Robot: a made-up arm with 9 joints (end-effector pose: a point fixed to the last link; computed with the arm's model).
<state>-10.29 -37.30 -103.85 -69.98 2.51 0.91 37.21 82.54 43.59</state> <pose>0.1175 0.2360 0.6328 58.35 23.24 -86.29</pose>
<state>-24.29 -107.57 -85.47 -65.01 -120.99 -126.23 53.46 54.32 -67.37</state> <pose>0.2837 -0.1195 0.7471 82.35 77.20 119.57</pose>
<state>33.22 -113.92 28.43 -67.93 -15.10 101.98 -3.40 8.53 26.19</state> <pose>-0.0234 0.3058 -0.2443 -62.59 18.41 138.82</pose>
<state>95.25 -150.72 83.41 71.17 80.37 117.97 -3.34 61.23 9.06</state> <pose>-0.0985 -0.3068 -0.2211 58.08 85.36 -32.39</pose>
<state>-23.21 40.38 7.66 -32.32 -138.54 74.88 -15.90 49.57 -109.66</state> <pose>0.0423 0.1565 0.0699 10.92 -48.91 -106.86</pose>
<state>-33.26 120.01 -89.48 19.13 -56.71 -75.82 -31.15 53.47 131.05</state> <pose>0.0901 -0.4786 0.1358 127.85 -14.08 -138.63</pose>
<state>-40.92 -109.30 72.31 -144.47 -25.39 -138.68 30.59 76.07 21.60</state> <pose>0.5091 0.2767 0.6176 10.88 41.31 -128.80</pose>
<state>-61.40 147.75 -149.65 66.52 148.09 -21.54 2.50 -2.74 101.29</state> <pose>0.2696 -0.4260 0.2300 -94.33 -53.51 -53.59</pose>
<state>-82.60 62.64 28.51 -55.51 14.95 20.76 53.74 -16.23 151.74</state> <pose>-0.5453 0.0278 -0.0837 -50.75 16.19 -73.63</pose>
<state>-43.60 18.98 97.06 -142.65 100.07 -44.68 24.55 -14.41 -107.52</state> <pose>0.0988 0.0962 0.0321 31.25 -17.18 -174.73</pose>
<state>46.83 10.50 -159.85 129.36 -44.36 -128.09 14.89 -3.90 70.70</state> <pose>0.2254 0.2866 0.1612 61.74 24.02 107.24</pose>
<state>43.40 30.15 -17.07 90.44 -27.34 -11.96 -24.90 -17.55 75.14</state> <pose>0.6632 0.0724 0.4721 -49.02 -29.30 68.05</pose>
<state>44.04 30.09 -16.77 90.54 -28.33 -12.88 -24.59 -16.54 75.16</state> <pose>0.6656 0.0801 0.4692 -49.10 -28.58 68.36</pose>
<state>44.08 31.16 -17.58 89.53 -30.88 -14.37 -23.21 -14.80 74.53</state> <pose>0.6579 0.0752 0.4792 -51.07 -28.33 67.08</pose>
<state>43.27 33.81 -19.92 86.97 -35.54 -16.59 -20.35 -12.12 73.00</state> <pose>0.6352 0.0519 0.5052 -55.46 -29.00 63.14</pose>
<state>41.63 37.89 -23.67 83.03 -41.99 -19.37 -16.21 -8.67 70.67</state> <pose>0.5959 0.0107 0.5395 -61.28 -31.26 55.76</pose>
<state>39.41 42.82 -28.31 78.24 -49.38 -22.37 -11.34 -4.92 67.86</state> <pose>0.5444 -0.0421 0.5700 -66.35 -35.50 44.88</pose>
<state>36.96 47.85 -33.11 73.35 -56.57 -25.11 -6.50 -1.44 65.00</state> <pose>0.4901 -0.0977 0.5882 -68.27 -41.02 31.22</pose>
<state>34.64 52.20 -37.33 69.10 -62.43 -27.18 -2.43 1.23 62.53</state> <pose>0.4429 -0.1470 0.5936 -66.22 -45.98 16.68</pose>
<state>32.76 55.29 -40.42 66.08 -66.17 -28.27 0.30 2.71 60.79</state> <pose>0.4087 -0.1841 0.5922 -62.03 -49.09 4.50</pose>
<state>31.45 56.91 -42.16 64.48 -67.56 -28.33 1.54 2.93 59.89</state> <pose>0.3880 -0.2066 0.5902 -58.48 -50.57 -2.44</pose>
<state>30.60 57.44 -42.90 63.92 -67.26 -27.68 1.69 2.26 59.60</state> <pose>0.3771 -0.2183 0.5899 -56.48 -51.28 -4.66</pose>
